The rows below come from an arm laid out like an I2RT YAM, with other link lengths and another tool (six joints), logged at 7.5 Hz.
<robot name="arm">
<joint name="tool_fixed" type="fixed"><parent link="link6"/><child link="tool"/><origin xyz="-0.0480 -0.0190 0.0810" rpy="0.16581 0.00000 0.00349"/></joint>
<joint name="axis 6" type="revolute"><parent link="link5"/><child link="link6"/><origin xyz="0.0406 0.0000 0.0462" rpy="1.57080 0.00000 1.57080"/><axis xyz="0 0 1"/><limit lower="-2.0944" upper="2.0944"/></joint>
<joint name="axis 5" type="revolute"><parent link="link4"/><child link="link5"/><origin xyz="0.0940 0.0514 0.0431" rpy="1.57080 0.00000 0.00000"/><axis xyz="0 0 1"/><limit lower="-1.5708" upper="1.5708"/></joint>
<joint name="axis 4" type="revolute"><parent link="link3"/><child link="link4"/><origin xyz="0.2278 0.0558 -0.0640"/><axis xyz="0 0 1"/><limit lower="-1.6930" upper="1.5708"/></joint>
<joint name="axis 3" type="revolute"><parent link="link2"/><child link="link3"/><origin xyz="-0.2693 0.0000 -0.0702" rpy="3.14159 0.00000 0.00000"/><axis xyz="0 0 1"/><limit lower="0.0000" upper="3.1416"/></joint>
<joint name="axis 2" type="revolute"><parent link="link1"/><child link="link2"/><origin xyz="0.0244 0.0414 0.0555" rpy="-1.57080 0.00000 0.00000"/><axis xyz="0 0 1"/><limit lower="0.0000" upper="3.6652"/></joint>
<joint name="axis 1" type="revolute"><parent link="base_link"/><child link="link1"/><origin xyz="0.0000 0.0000 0.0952"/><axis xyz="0 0 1"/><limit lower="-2.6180" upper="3.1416"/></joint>
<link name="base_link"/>
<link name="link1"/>
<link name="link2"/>
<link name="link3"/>
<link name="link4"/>
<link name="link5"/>
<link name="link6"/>
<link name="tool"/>
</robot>
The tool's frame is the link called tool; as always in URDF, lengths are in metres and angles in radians.
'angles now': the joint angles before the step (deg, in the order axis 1, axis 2, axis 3, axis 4, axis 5, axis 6). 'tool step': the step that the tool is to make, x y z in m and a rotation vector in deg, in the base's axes. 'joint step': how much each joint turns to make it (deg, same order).
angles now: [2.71, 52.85, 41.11, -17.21, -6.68, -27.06]
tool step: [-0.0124, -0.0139, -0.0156, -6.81, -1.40, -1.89]
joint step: [-0.87, -4.53, -3.99, 0.15, 4.18, -5.55]
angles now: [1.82, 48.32, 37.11, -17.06, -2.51, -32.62]
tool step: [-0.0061, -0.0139, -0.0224, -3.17, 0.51, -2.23]
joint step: [-2.21, -2.09, -4.74, 2.02, 1.53, -2.77]
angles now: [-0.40, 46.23, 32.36, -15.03, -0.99, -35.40]
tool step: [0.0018, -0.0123, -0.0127, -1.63, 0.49, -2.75]
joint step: [-1.98, 0.32, -2.33, 2.19, 1.47, -1.06]
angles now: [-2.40, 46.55, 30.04, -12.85, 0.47, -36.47]
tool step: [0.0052, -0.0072, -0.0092, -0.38, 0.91, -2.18]
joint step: [-0.93, 1.89, -1.05, 2.04, 1.30, 0.25]
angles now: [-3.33, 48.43, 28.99, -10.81, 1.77, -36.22]
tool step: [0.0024, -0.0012, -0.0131, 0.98, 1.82, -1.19]
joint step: [-0.05, 2.03, -1.41, 1.52, 0.53, 1.34]
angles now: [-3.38, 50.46, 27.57, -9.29, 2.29, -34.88]
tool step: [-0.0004, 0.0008, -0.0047, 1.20, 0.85, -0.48]
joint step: [0.02, 0.52, -0.52, 0.08, -0.20, 1.24]
